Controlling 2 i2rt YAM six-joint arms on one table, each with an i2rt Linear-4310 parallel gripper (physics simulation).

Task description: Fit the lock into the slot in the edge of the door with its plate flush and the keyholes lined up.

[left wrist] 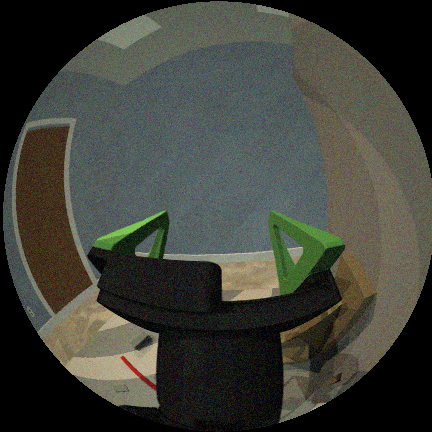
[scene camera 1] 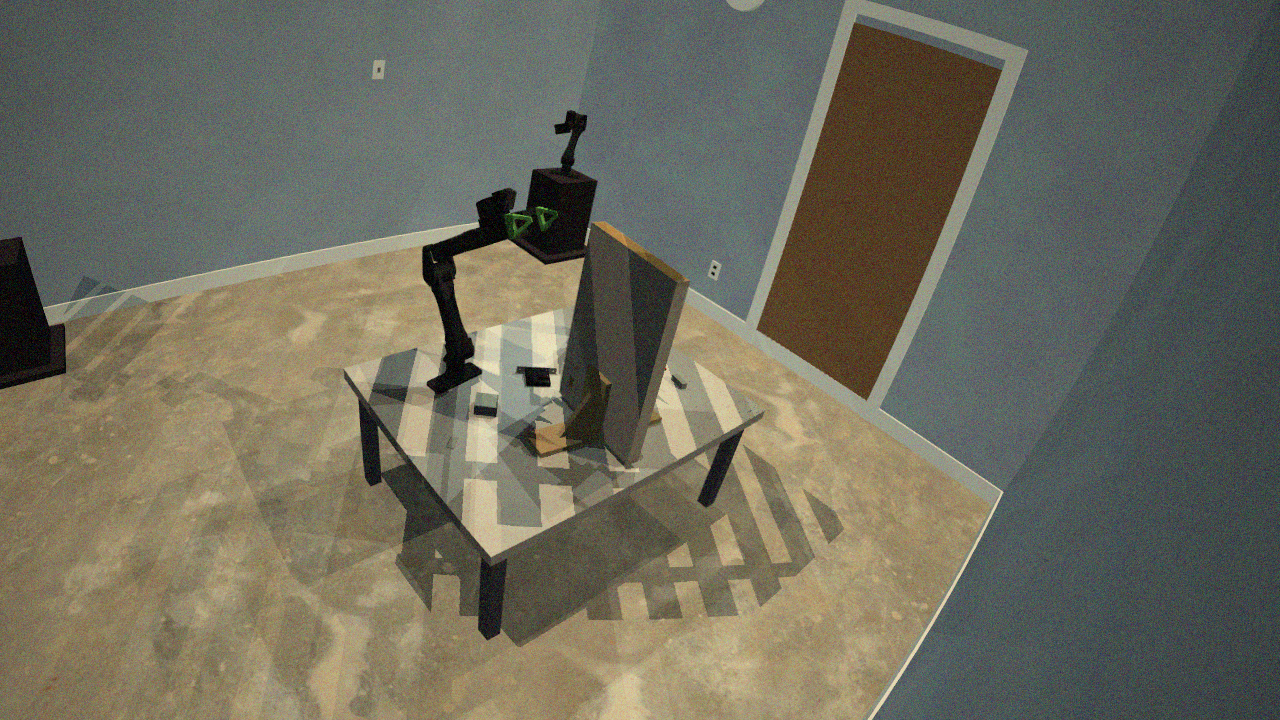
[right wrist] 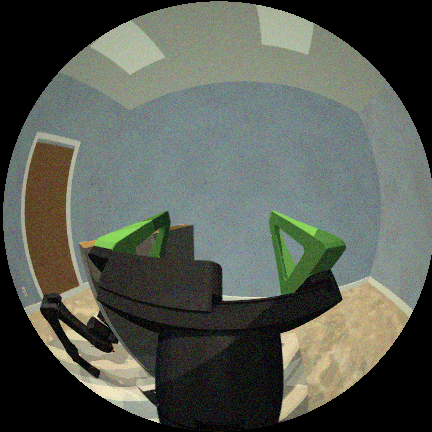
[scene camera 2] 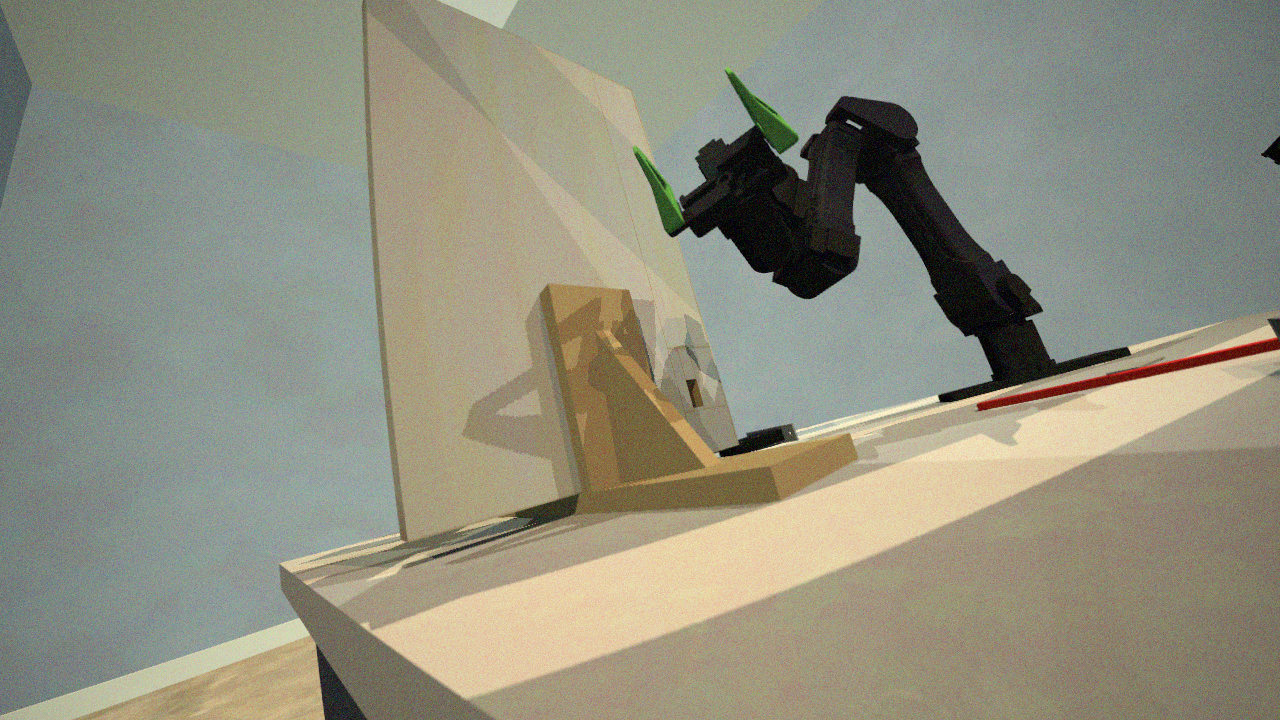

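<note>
A lock and a red strip are resting on the table, and there are a grey door panel and a wooden bracket as well. My left gripper, which I can find in the left wrist view, is open and holds nothing. It is the same with my right gripper: open, holding nothing, and visible in the right wrist view.
</note>
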